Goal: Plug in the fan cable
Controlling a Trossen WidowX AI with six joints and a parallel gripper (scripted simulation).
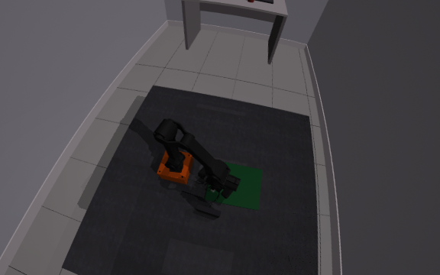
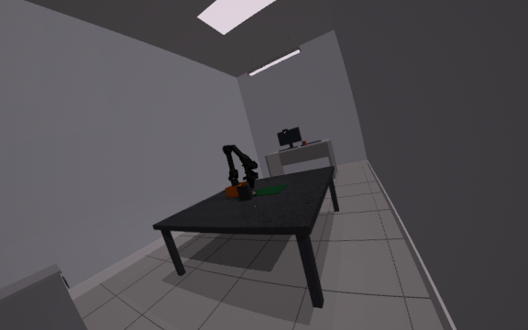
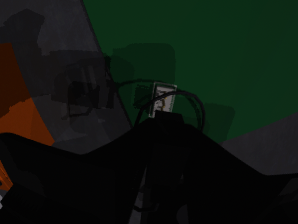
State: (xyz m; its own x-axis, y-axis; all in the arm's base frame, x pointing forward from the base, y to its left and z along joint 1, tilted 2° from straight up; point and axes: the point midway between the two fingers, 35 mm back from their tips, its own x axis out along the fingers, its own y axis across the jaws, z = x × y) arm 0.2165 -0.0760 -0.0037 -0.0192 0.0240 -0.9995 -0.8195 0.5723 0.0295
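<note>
My gripper tip is now 120 mm short of the green board, 80 mm above it and 30 mm to the right of it. From my gripper tip the other things lie so: black fan 120 mm to the right, 20 mm behind, 10 mm below; then black plug 10 mm to the right, 10 mm behind, 10 mm above.
</note>
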